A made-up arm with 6 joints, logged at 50 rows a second.
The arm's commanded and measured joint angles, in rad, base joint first. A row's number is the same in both.
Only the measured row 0 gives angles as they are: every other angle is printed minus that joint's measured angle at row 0.
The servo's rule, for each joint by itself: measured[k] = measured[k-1] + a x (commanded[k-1-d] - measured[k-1]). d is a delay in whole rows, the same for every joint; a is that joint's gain. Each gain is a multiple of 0.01, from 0.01 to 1. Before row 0 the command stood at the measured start. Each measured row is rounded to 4 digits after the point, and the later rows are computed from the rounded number. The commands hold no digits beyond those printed.
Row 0, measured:
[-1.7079, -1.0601, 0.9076, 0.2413, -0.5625, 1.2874]
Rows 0 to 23, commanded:
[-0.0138, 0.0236, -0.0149, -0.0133, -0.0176, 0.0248]
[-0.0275, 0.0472, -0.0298, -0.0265, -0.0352, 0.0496]
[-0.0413, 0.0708, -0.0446, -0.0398, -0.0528, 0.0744]
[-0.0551, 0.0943, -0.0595, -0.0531, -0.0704, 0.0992]
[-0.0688, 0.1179, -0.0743, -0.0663, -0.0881, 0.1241]
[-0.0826, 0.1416, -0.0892, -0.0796, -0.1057, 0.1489]
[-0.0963, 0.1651, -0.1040, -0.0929, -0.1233, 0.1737]
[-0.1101, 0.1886, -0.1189, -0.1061, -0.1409, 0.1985]
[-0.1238, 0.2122, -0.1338, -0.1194, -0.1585, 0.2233]
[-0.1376, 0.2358, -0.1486, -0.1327, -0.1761, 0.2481]
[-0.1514, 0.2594, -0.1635, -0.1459, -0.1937, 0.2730]
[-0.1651, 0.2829, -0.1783, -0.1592, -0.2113, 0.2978]
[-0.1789, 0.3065, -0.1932, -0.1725, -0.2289, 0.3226]
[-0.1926, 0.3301, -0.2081, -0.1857, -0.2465, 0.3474]
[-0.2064, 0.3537, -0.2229, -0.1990, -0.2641, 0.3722]
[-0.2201, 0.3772, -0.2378, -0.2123, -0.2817, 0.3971]
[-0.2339, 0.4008, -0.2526, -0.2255, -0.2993, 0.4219]
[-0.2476, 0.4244, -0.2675, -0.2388, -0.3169, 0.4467]
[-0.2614, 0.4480, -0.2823, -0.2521, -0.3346, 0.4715]
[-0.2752, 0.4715, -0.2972, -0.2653, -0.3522, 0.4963]
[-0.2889, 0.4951, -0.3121, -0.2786, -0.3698, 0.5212]
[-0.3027, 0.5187, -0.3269, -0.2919, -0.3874, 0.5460]
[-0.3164, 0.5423, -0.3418, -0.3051, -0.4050, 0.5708]
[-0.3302, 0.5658, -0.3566, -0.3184, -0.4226, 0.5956]
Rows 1 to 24, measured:
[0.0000, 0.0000, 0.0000, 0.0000, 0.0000, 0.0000]
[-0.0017, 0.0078, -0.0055, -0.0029, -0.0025, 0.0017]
[-0.0048, 0.0208, -0.0145, -0.0081, -0.0071, 0.0051]
[-0.0092, 0.0373, -0.0256, -0.0151, -0.0135, 0.0100]
[-0.0147, 0.0561, -0.0381, -0.0235, -0.0215, 0.0162]
[-0.0212, 0.0765, -0.0515, -0.0329, -0.0308, 0.0238]
[-0.0286, 0.0980, -0.0654, -0.0432, -0.0413, 0.0326]
[-0.0367, 0.1201, -0.0797, -0.0541, -0.0528, 0.0425]
[-0.0455, 0.1427, -0.0942, -0.0655, -0.0651, 0.0534]
[-0.0549, 0.1656, -0.1089, -0.0774, -0.0782, 0.0653]
[-0.0648, 0.1888, -0.1236, -0.0896, -0.0919, 0.0781]
[-0.0752, 0.2121, -0.1384, -0.1020, -0.1062, 0.0917]
[-0.0860, 0.2355, -0.1532, -0.1146, -0.1209, 0.1061]
[-0.0971, 0.2589, -0.1680, -0.1273, -0.1360, 0.1213]
[-0.1086, 0.2824, -0.1828, -0.1401, -0.1515, 0.1371]
[-0.1203, 0.3059, -0.1976, -0.1531, -0.1673, 0.1536]
[-0.1323, 0.3294, -0.2125, -0.1661, -0.1833, 0.1706]
[-0.1445, 0.3530, -0.2273, -0.1792, -0.1995, 0.1882]
[-0.1569, 0.3766, -0.2422, -0.1923, -0.2159, 0.2063]
[-0.1694, 0.4002, -0.2570, -0.2055, -0.2325, 0.2249]
[-0.1821, 0.4237, -0.2719, -0.2187, -0.2493, 0.2439]
[-0.1949, 0.4473, -0.2868, -0.2319, -0.2662, 0.2633]
[-0.2078, 0.4709, -0.3016, -0.2451, -0.2832, 0.2831]
[-0.2208, 0.4945, -0.3165, -0.2583, -0.3003, 0.3032]
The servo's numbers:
d 1
a 0.12 0.33 0.37 0.22 0.14 0.07

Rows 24 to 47, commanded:
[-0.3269, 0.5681, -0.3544, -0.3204, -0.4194, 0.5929]
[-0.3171, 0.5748, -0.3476, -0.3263, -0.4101, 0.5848]
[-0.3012, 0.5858, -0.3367, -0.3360, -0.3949, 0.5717]
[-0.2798, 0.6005, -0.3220, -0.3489, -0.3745, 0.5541]
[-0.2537, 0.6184, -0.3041, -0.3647, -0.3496, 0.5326]
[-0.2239, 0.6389, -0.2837, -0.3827, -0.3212, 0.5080]
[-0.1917, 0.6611, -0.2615, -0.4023, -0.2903, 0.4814]
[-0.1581, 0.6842, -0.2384, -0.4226, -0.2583, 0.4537]
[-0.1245, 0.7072, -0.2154, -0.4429, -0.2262, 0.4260]
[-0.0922, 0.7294, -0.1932, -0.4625, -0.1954, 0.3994]
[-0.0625, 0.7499, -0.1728, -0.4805, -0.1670, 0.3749]
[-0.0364, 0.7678, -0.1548, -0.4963, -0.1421, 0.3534]
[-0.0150, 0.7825, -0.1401, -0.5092, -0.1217, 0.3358]
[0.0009, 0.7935, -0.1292, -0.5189, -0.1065, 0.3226]
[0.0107, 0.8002, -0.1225, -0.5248, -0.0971, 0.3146]
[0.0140, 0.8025, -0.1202, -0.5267, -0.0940, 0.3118]
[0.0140, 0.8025, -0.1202, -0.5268, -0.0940, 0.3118]
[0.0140, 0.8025, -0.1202, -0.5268, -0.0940, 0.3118]
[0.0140, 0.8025, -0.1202, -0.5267, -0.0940, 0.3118]
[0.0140, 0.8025, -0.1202, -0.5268, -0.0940, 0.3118]
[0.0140, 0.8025, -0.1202, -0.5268, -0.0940, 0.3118]
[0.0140, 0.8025, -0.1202, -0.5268, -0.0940, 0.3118]
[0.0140, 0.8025, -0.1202, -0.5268, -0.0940, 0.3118]
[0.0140, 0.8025, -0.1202, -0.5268, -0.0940, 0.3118]
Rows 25 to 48, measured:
[-0.2339, 0.5180, -0.3313, -0.2715, -0.3174, 0.3237]
[-0.2451, 0.5345, -0.3398, -0.2823, -0.3317, 0.3425]
[-0.2537, 0.5478, -0.3427, -0.2920, -0.3427, 0.3595]
[-0.2594, 0.5603, -0.3405, -0.3017, -0.3500, 0.3744]
[-0.2618, 0.5736, -0.3337, -0.3121, -0.3534, 0.3870]
[-0.2608, 0.5884, -0.3227, -0.3237, -0.3529, 0.3972]
[-0.2564, 0.6051, -0.3083, -0.3367, -0.3485, 0.4050]
[-0.2486, 0.6236, -0.2910, -0.3511, -0.3404, 0.4103]
[-0.2377, 0.6436, -0.2715, -0.3668, -0.3289, 0.4133]
[-0.2241, 0.6646, -0.2507, -0.3835, -0.3145, 0.4142]
[-0.2083, 0.6860, -0.2294, -0.4009, -0.2978, 0.4132]
[-0.1908, 0.7071, -0.2085, -0.4184, -0.2795, 0.4105]
[-0.1723, 0.7271, -0.1886, -0.4355, -0.2603, 0.4065]
[-0.1534, 0.7454, -0.1707, -0.4517, -0.2409, 0.4016]
[-0.1349, 0.7613, -0.1553, -0.4665, -0.2221, 0.3961]
[-0.1174, 0.7741, -0.1432, -0.4793, -0.2046, 0.3904]
[-0.1016, 0.7835, -0.1347, -0.4897, -0.1891, 0.3849]
[-0.0877, 0.7898, -0.1293, -0.4979, -0.1758, 0.3798]
[-0.0755, 0.7940, -0.1259, -0.5043, -0.1643, 0.3750]
[-0.0648, 0.7968, -0.1238, -0.5092, -0.1545, 0.3706]
[-0.0553, 0.7987, -0.1225, -0.5131, -0.1460, 0.3665]
[-0.0470, 0.8000, -0.1216, -0.5161, -0.1387, 0.3627]
[-0.0397, 0.8008, -0.1211, -0.5185, -0.1324, 0.3591]
[-0.0333, 0.8014, -0.1208, -0.5203, -0.1270, 0.3558]

